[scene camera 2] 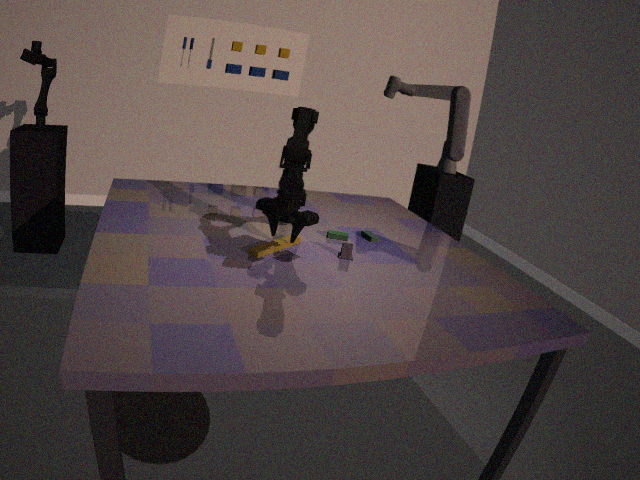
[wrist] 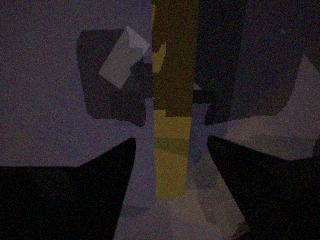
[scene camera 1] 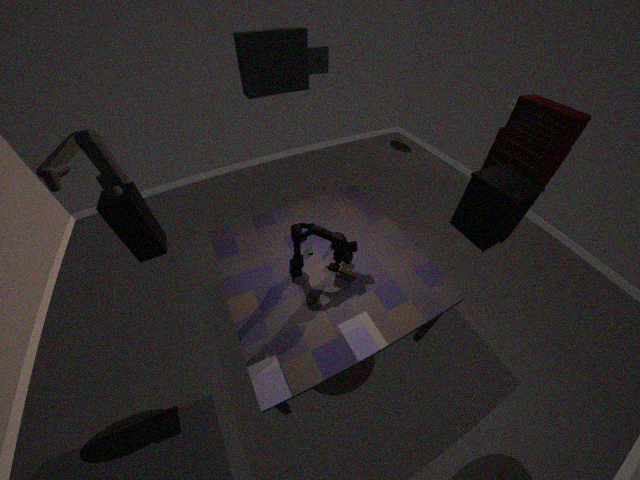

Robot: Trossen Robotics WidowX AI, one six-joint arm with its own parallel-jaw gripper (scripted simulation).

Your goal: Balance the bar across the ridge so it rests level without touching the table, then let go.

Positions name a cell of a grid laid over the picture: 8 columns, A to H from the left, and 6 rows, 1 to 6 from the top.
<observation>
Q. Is my gripper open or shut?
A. Open.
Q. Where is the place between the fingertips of my gripper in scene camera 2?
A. D3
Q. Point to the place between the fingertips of my gripper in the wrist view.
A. E4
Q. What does my gripper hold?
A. Nothing.
</observation>
